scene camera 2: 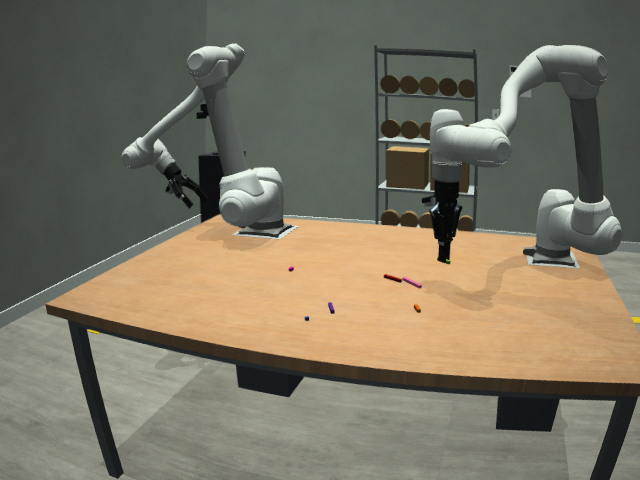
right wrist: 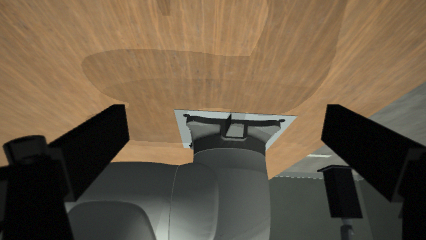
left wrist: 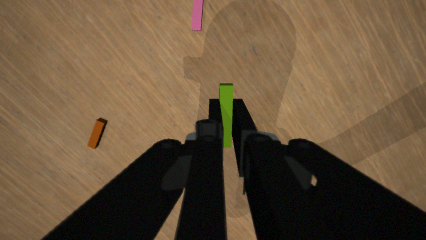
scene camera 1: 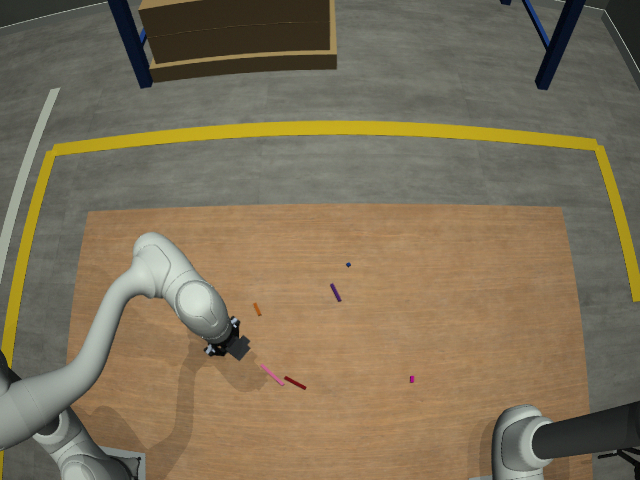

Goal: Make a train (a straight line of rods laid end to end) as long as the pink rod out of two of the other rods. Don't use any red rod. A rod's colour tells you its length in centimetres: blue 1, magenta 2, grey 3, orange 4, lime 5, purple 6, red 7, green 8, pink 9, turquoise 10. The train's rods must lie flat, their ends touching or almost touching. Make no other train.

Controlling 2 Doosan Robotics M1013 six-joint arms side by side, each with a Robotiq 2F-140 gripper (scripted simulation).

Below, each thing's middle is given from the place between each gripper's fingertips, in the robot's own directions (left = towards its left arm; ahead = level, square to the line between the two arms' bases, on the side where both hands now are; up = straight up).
My left hand (scene camera 2: 443, 261) is 3 cm above the lime rod (left wrist: 225, 89).
Now: the lime rod 1160 mm to the left of my right hand (scene camera 2: 198, 203), 440 mm ahead of it and 20 mm below it.
